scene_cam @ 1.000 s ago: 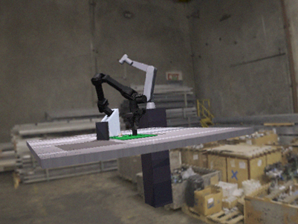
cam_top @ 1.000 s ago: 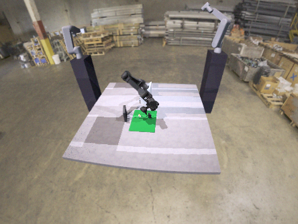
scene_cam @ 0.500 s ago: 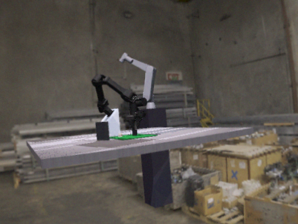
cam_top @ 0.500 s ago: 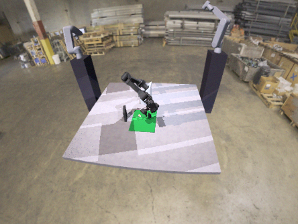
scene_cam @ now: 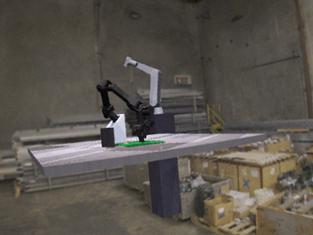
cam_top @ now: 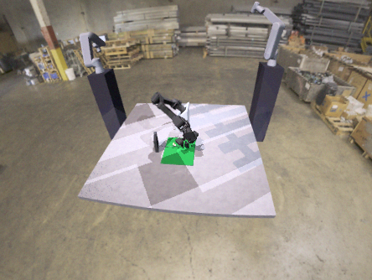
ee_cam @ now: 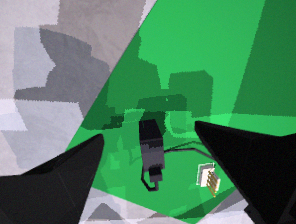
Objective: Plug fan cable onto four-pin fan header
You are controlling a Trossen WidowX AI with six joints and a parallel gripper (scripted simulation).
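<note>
Right now the dark grey plug is 10 mm to the right of my gripper tip and 10 mm behind it. Round my gripper tip: green board (60 mm to the right, 40 mm ahead, 30 mm below); black fan (240 mm to the right, 40 mm above, 10 mm ahead); white fan header (110 mm to the right, 20 mm below, 20 mm behind).
</note>
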